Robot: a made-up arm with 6 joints. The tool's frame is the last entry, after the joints. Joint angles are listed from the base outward.
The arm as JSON. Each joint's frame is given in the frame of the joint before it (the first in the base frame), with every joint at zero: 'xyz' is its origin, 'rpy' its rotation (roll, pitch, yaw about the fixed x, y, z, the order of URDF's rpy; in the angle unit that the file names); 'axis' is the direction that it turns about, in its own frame. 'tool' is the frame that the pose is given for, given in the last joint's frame.
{
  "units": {
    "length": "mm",
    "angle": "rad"
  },
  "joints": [
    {
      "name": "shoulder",
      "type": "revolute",
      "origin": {
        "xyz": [
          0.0,
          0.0,
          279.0
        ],
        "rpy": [
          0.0,
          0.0,
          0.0
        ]
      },
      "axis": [
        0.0,
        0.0,
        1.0
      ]
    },
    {
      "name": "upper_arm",
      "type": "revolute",
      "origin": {
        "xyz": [
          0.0,
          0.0,
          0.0
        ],
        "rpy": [
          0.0,
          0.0,
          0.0
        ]
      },
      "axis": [
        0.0,
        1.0,
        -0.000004
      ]
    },
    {
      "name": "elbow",
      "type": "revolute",
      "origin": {
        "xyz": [
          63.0,
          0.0,
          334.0
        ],
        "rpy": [
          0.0,
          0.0,
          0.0
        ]
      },
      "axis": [
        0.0,
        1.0,
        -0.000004
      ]
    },
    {
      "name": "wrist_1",
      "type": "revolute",
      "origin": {
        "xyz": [
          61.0,
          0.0,
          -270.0
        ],
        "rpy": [
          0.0,
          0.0,
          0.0
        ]
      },
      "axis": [
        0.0,
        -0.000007,
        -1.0
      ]
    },
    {
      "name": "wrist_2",
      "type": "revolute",
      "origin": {
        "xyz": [
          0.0,
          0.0,
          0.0
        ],
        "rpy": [
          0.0,
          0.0,
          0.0
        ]
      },
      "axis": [
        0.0,
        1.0,
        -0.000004
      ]
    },
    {
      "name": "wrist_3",
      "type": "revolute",
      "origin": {
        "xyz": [
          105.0,
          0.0,
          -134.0
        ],
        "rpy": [
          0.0,
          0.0,
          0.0
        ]
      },
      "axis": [
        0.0,
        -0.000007,
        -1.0
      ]
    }
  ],
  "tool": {
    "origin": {
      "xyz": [
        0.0,
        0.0,
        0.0
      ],
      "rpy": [
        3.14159,
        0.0,
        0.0
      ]
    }
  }
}
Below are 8 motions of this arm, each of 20 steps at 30 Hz.
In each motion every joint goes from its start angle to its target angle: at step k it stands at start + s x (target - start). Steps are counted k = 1, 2, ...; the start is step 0. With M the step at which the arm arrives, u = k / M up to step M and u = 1 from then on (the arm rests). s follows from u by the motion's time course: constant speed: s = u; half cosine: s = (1 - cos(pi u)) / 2; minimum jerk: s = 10 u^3 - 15 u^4 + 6 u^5.
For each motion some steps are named. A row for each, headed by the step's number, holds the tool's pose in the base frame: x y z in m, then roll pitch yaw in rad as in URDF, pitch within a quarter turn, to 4 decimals.
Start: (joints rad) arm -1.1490 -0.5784 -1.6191 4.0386 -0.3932 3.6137
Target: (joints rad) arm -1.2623 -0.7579 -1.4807 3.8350 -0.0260 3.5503
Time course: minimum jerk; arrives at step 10
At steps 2, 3, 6, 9, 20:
2: 0.1740 -0.1135 0.7759 -1.1765 -0.3403 -2.5578
3: 0.1675 -0.1154 0.7779 -1.1449 -0.3504 -2.6195
6: 0.1328 -0.1197 0.7885 -0.9754 -0.3795 -2.9283
9: 0.1107 -0.1173 0.7956 -0.8672 -0.3785 -3.1125
20: 0.1101 -0.1172 0.7958 -0.8642 -0.3782 -3.1176

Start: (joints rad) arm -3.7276 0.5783 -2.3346 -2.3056 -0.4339 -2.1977
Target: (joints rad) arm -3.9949 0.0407 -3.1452 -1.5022 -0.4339 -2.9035
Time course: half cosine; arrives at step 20
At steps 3, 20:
3: -0.5388 0.2274 0.5856 -1.5979 0.1753 1.2955
20: -0.1258 -0.0858 0.9600 -0.1471 -0.4086 1.0629

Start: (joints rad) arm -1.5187 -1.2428 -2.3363 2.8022 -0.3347 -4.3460
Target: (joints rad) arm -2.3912 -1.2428 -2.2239 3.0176 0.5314 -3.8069
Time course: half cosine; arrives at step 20
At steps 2, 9, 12, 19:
2: -0.0581 0.3824 0.8079 -0.1440 -0.0918 0.1050
9: 0.1059 0.4038 0.8368 -0.3954 0.1449 -0.0013
12: 0.2054 0.3879 0.8462 -0.5097 0.3179 -0.0903
19: 0.3415 0.3258 0.8497 -0.6451 0.5992 -0.2555

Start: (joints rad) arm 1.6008 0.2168 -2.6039 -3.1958 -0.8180 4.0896
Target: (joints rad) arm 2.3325 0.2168 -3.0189 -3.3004 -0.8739 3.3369
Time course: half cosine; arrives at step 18
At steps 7, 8, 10, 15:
7: -0.0884 0.3748 0.7587 -1.3768 -0.9129 0.0503
8: -0.1078 0.3630 0.7668 -1.3051 -0.9714 0.0380
10: -0.1439 0.3350 0.7826 -1.1110 -1.0779 -0.0408
15: -0.1980 0.2684 0.8109 -0.4908 -1.1868 -0.4580

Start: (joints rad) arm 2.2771 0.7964 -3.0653 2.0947 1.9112 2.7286
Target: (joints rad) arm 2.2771 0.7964 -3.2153 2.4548 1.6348 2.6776
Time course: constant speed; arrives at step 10
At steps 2, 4, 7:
2: -0.3798 0.2435 0.8009 0.8660 1.2328 -0.9195
4: -0.3669 0.2433 0.8162 0.6019 1.2226 -1.1551
7: -0.3467 0.2437 0.8367 0.2773 1.1693 -1.4309

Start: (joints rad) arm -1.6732 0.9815 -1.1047 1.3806 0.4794 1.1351
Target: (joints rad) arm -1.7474 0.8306 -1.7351 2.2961 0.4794 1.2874
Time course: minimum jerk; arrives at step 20
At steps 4, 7, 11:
4: -0.0787 -0.4433 -0.0052 2.7881 0.3374 2.0081
7: -0.0906 -0.4900 0.0246 2.8062 0.4690 1.8205
11: -0.1142 -0.5728 0.1032 2.6538 0.7427 1.3656

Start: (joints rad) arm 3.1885 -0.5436 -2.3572 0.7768 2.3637 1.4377
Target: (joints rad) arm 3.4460 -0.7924 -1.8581 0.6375 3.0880 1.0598
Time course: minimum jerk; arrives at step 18
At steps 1, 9, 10, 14, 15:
1: 0.0076 -0.1181 0.8241 -2.5242 0.0915 2.4905
9: 0.0563 -0.0891 0.7385 -2.9418 0.1809 2.7446
10: 0.0684 -0.0797 0.7224 -3.0223 0.2185 2.7975
14: 0.1073 -0.0434 0.6786 3.0273 0.3740 2.9485
15: 0.1122 -0.0381 0.6738 2.9991 0.3977 2.9657

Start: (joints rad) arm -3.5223 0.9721 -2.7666 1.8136 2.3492 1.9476
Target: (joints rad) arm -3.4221 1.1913 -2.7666 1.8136 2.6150 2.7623
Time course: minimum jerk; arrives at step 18
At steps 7, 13, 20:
7: -0.5610 0.0326 0.5319 1.4608 1.2358 0.4276
13: -0.5625 0.0078 0.4608 1.4396 0.7094 0.6439
20: -0.5614 0.0020 0.4442 1.4298 0.5879 0.6982

